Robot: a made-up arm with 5 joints.
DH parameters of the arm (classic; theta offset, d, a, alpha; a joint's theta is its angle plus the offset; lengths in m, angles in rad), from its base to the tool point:
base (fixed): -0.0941 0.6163 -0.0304 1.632
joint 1: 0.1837 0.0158 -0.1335 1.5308
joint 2: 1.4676 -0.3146 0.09 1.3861
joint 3: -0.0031 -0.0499 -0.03 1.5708
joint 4: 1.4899 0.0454 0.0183 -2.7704
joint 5: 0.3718 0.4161 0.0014 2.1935
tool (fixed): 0.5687 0.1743 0 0
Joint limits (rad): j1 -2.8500..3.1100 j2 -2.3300..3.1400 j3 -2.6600..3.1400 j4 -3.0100..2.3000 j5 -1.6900..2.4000
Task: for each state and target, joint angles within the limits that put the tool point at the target. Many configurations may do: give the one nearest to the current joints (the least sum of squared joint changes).
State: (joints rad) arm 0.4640 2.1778 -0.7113 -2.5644 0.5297
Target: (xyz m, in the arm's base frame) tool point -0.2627 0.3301 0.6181
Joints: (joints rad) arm 0.3456 2.4746 -0.0790 -2.6399 0.7105
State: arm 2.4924 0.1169 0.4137 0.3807 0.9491
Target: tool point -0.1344 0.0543 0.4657
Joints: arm 2.6466 0.8751 0.6127 -0.1075 0.9599
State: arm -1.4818 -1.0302 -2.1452 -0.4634 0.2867
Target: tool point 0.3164 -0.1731 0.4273
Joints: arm -1.6035 -0.7426 -2.4512 -0.2906 0.2528
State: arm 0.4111 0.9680 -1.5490 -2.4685 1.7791
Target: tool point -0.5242 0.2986 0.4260
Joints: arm 0.7883 1.8746 -1.3166 -2.7610 1.7879
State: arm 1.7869 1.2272 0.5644 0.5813 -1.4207
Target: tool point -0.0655 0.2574 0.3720
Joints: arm 1.7166 1.0417 0.1875 0.4898 -1.6900
